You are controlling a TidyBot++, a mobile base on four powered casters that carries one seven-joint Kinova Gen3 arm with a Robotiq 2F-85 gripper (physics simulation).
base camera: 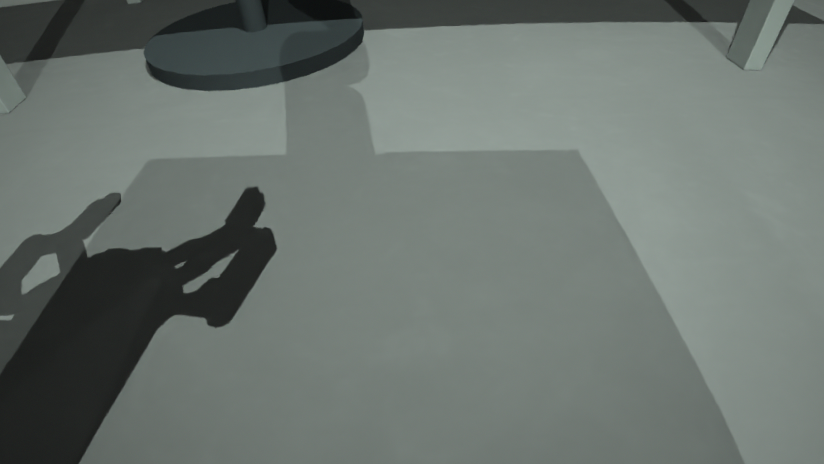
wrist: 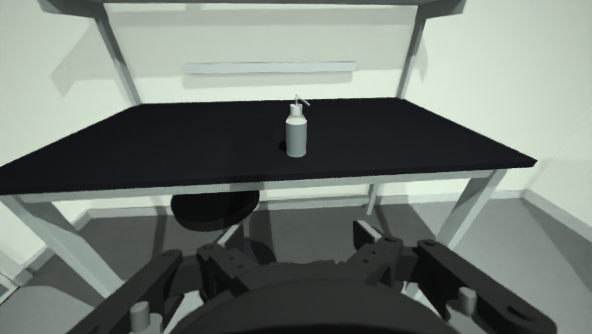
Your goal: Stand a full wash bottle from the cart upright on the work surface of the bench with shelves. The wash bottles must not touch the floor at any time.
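Frame: origin at the arm's base, x ahead, y left, z up, level; metres.
Where they show: gripper, fingertip midpoint: [wrist: 298, 234].
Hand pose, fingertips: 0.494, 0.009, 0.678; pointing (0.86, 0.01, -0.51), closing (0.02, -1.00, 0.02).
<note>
After its pixels a point has its place, as x, y, z.
A wash bottle [wrist: 296, 137] @[0.896, 0.005, 0.581] with a grey-blue body, white shoulder and cap and a thin angled spout stands upright on the black work surface of the bench [wrist: 200, 145] @[0.982, 0.321, 0.517], near its front edge in the wrist view. Shelf uprights rise at the back of the bench. My gripper [wrist: 298, 234] @[0.494, 0.009, 0.678] is open and empty. It is apart from the bottle, back from the bench's front edge. The cart does not show in either view.
A stool with a dark round seat [wrist: 215, 207] stands partly under the bench; its round base [base camera: 213, 57] shows in the base camera view. Bench legs [base camera: 759, 34] @[0.895, -0.620, -0.327] [wrist: 470, 207] @[0.900, -0.619, 0.302] stand at either side. A shelf [wrist: 260, 2] crosses above the bench. The arm's shadow falls on the floor.
</note>
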